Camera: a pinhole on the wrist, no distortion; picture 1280 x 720 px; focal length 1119.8 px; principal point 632.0 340.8 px. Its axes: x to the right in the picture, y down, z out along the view. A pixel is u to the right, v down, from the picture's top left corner.
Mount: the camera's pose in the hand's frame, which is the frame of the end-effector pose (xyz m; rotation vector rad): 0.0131 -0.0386 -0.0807 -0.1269 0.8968 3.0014
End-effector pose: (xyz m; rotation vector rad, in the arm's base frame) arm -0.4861 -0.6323 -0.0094 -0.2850 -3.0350 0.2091
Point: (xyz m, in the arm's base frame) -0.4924 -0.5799 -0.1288
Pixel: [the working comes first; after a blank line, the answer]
In the camera's frame: -0.0115 0.0172 0.2186

573.2 428.8
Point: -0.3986 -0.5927 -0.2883
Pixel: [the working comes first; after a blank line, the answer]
In the camera's frame: 0.0817 0.0795 0.3664

881.6 583.8
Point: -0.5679 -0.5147 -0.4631
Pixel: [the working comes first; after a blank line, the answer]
In the camera's frame: -0.1011 0.1135 0.5417

423.0 575.5
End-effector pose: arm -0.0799 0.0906 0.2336 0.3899 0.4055 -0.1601
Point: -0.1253 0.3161 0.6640
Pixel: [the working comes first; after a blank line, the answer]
In the camera's frame: 0.2147 -0.1243 0.5088

1104.6 67.3
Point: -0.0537 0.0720 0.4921
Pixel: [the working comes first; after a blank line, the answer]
In the camera's frame: 0.0674 0.0800 0.3333

858.4 609.7
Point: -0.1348 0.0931 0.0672
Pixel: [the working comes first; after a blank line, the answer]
In the camera's frame: 0.0012 -0.0211 -0.0826

behind the camera
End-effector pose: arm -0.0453 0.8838 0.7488 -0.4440 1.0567 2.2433
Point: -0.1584 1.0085 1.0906
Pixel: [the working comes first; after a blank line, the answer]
In the camera's frame: 0.0246 0.0118 0.4699

690.5 369.0
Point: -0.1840 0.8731 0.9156
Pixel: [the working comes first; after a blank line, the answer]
In the camera's frame: -0.0178 -0.0929 0.2779

outside the picture
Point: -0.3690 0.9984 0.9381
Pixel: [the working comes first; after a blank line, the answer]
In the camera's frame: -0.2041 -0.0930 0.4033

65.2 82.7
